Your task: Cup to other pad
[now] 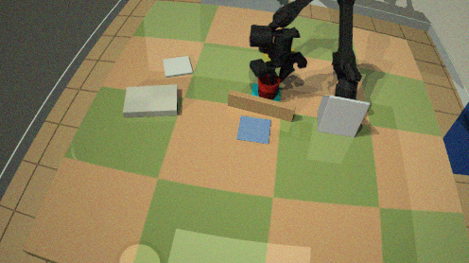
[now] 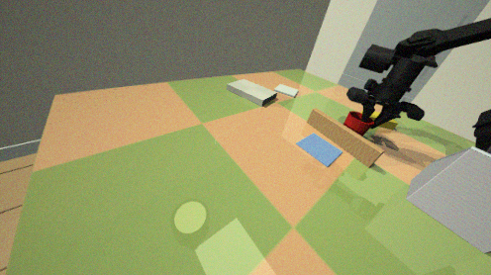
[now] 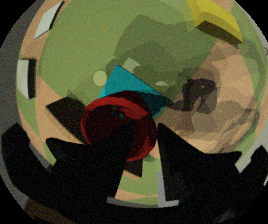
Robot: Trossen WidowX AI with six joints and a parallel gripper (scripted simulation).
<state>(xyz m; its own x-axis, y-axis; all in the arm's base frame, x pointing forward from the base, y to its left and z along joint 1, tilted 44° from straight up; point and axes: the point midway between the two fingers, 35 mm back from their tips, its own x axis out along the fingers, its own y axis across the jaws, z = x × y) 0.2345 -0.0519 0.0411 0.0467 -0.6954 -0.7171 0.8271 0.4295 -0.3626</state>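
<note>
Right now my gripper tip is 20 mm short of the red cup, 10 mm to the right of it and 10 mm above it. The rest, counted from my gripper tip: wooden bar (30 mm ahead, 100 mm to the left, 30 mm below); then blue pad (40 mm ahead, 180 mm to the left, 60 mm below); then teal pad (30 mm ahead, 20 mm to the left, 60 mm below).
</note>
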